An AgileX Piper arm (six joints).
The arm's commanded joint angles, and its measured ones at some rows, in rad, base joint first. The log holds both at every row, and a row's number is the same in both.
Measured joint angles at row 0:
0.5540 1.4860 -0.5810 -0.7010 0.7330 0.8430
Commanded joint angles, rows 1 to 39:
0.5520 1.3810 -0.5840 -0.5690 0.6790 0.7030
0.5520 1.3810 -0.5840 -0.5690 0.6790 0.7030
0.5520 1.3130 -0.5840 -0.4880 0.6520 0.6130
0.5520 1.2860 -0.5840 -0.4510 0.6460 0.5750
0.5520 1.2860 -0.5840 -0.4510 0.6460 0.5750
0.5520 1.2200 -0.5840 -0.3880 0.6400 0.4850
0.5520 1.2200 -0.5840 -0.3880 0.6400 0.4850
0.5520 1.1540 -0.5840 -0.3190 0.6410 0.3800
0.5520 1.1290 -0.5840 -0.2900 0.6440 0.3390
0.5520 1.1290 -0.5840 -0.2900 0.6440 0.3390
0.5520 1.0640 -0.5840 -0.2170 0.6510 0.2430
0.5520 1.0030 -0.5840 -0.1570 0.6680 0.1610
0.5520 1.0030 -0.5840 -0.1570 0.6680 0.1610
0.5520 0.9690 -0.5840 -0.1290 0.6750 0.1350
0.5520 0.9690 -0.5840 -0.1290 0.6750 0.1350
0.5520 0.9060 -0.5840 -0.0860 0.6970 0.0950
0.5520 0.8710 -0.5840 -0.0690 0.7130 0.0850
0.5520 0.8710 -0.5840 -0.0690 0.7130 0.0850
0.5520 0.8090 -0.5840 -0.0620 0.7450 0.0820
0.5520 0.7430 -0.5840 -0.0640 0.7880 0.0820
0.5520 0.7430 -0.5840 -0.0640 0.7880 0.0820
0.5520 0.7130 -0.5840 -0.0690 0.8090 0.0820
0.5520 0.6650 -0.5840 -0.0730 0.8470 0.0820
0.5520 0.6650 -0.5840 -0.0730 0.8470 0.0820
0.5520 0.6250 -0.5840 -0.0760 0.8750 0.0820
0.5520 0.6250 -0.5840 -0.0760 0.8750 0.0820
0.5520 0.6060 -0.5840 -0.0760 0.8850 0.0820
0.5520 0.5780 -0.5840 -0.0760 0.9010 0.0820
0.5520 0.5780 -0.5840 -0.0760 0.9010 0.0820
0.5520 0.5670 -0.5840 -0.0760 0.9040 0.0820
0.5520 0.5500 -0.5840 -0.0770 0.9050 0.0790
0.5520 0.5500 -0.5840 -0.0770 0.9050 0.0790
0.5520 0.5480 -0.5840 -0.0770 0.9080 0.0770
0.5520 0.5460 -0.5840 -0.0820 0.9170 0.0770
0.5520 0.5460 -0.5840 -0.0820 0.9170 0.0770
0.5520 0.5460 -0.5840 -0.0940 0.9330 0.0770
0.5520 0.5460 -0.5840 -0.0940 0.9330 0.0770
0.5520 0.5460 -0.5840 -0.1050 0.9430 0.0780
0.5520 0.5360 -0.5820 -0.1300 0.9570 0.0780
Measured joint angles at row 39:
0.5540 0.5530 -0.5810 -0.0950 0.9350 0.0850
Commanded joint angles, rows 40 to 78:
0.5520 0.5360 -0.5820 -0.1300 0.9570 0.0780
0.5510 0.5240 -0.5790 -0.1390 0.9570 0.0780
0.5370 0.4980 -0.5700 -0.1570 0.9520 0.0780
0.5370 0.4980 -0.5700 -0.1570 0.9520 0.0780
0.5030 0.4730 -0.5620 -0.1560 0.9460 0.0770
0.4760 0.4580 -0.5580 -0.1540 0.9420 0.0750
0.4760 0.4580 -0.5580 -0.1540 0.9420 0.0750
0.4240 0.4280 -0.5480 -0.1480 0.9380 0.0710
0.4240 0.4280 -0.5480 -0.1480 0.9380 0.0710
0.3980 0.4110 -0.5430 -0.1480 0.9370 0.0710
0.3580 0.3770 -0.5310 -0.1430 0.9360 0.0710
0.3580 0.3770 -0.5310 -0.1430 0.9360 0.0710
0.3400 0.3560 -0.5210 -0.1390 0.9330 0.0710
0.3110 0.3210 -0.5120 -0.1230 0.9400 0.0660
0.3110 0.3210 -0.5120 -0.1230 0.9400 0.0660
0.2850 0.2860 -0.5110 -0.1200 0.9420 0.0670
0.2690 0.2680 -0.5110 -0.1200 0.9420 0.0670
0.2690 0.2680 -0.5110 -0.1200 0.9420 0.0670
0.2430 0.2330 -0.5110 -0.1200 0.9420 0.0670
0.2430 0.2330 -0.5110 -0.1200 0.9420 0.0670
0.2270 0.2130 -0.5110 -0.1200 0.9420 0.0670
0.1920 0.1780 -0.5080 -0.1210 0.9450 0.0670
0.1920 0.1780 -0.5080 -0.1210 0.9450 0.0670
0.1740 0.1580 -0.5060 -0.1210 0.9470 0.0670
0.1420 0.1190 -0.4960 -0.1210 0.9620 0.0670
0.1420 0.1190 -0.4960 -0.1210 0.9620 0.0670
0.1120 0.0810 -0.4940 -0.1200 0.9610 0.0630
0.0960 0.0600 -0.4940 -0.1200 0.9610 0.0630
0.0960 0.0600 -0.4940 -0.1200 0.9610 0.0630
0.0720 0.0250 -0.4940 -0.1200 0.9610 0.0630
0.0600 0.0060 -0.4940 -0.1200 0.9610 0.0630
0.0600 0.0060 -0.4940 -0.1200 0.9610 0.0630
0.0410 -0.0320 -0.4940 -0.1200 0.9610 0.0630
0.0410 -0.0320 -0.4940 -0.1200 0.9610 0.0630
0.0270 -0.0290 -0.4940 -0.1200 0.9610 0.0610
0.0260 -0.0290 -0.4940 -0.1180 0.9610 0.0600
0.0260 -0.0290 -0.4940 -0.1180 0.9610 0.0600
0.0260 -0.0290 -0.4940 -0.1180 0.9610 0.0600
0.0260 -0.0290 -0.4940 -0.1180 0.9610 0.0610
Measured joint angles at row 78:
0.0320 -0.0040 -0.4950 -0.1200 0.9610 0.0760
